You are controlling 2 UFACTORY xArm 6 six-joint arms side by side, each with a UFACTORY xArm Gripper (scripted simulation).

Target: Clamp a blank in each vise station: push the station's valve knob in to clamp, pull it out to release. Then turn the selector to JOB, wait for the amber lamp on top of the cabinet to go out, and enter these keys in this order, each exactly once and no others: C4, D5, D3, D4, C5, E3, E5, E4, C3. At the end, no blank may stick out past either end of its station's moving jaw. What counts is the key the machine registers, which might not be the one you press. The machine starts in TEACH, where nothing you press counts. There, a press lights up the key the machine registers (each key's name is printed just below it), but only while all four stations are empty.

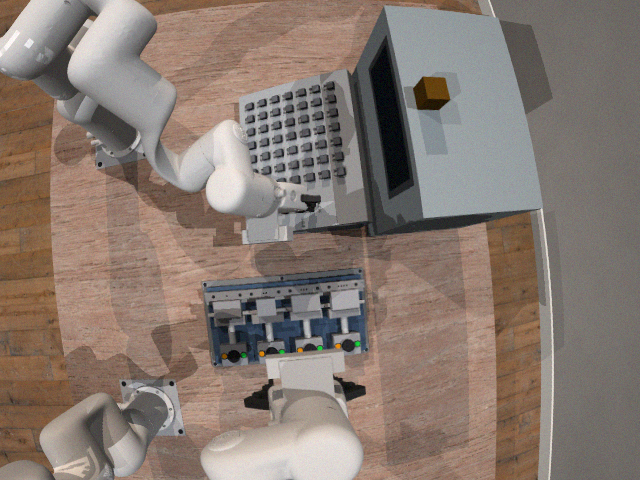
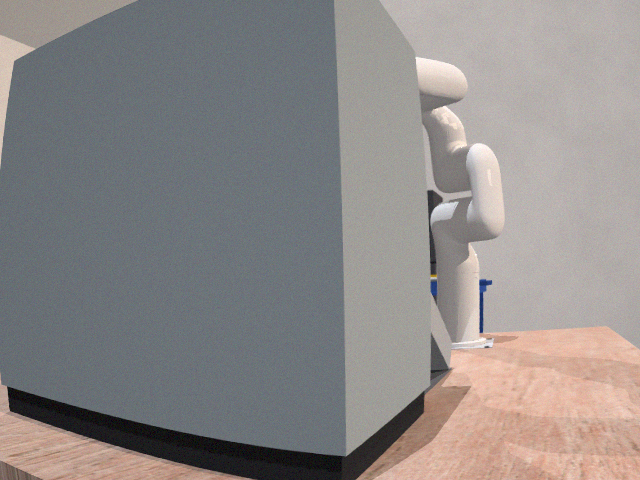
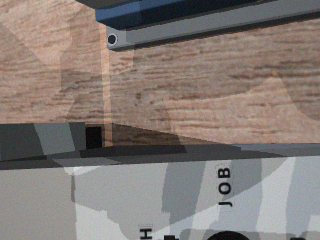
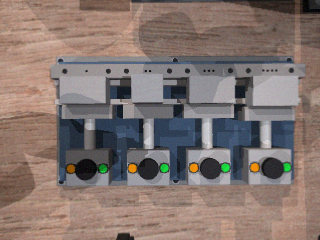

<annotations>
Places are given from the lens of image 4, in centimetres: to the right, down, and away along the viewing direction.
grey blank (image 4: 260,91): 13, -4, 41
grey blank (image 4: 73,90): -11, -4, 40
grey blank (image 4: 145,88): -2, -4, 38
</annotations>
